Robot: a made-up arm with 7 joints. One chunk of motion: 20 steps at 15 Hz.
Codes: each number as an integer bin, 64 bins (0 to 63) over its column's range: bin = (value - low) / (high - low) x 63, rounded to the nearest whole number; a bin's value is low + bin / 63 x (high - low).
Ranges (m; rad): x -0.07..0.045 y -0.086..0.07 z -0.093..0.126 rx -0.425..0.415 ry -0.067..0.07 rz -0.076..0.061
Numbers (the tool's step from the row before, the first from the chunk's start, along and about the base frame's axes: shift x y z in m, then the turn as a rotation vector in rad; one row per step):
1: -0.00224 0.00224 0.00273 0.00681 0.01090 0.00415
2: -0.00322 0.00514 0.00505 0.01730 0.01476 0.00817
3: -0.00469 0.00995 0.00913 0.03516 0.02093 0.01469
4: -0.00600 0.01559 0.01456 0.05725 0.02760 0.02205
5: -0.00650 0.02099 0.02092 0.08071 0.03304 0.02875
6: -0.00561 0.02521 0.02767 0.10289 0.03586 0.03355
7: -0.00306 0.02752 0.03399 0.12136 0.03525 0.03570
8: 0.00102 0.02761 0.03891 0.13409 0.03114 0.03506
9: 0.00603 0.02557 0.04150 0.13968 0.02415 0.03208
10: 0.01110 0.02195 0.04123 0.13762 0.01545 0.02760
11: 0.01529 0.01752 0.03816 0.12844 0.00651 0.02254
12: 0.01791 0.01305 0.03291 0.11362 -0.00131 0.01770
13: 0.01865 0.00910 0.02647 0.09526 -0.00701 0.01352
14: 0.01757 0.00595 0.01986 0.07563 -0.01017 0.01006
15: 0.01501 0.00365 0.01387 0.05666 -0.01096 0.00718
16: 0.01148 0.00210 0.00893 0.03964 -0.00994 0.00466
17: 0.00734 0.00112 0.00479 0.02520 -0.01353 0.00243
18: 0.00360 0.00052 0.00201 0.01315 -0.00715 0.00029
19: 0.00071 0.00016 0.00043 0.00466 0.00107 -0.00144
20: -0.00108 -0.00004 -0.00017 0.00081 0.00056 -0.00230
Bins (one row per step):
1: 37 36 28 32 36 37
2: 37 37 28 33 38 39
3: 36 39 29 35 40 42
4: 35 41 31 36 44 45
5: 35 43 33 38 46 48
6: 35 45 35 40 47 50
7: 37 46 37 41 47 51
8: 39 46 38 42 45 51
9: 42 45 39 42 42 50
10: 44 44 39 42 38 48
11: 47 42 38 42 34 45
12: 48 40 36 40 30 43
13: 49 38 34 39 28 41
14: 48 37 32 38 26 40
15: 47 36 31 36 26 38
16: 45 36 29 35 26 37
17: 42 35 28 34 25 36
18: 40 35 27 33 28 35
19: 39 35 27 32 31 34
20: 38 35 27 32 31 34

